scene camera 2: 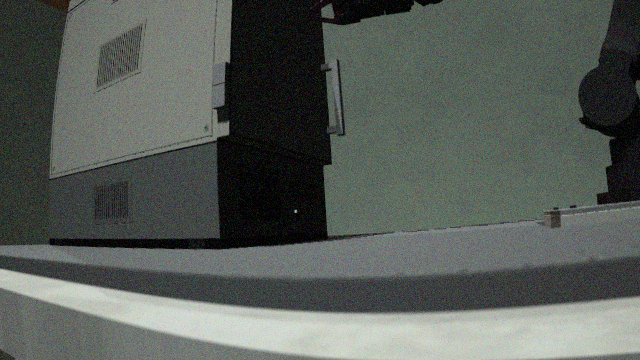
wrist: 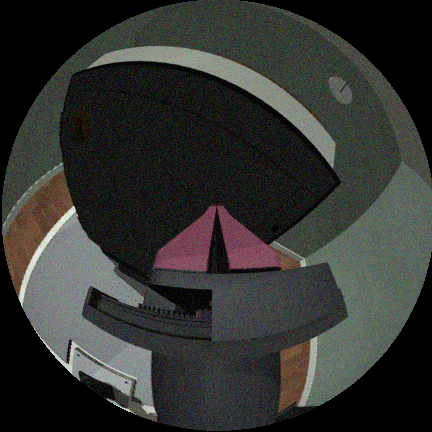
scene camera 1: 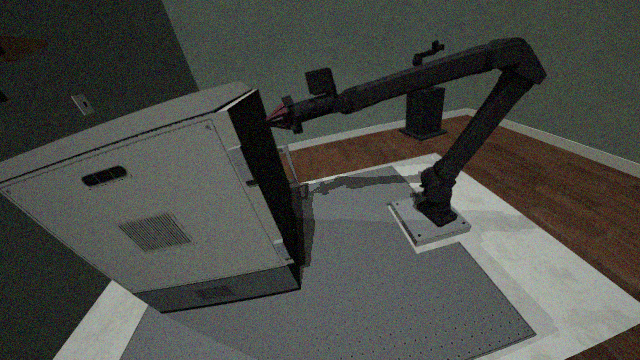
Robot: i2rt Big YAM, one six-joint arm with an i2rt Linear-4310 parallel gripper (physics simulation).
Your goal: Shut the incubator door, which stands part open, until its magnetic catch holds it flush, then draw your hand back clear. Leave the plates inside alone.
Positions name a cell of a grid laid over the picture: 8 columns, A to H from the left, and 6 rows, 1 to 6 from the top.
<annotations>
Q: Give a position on an incubator door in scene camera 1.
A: D3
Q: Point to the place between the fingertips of my gripper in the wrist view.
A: D3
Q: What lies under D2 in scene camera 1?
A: My gripper.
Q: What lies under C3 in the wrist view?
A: An incubator door.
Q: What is my gripper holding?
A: An incubator door.
</annotations>
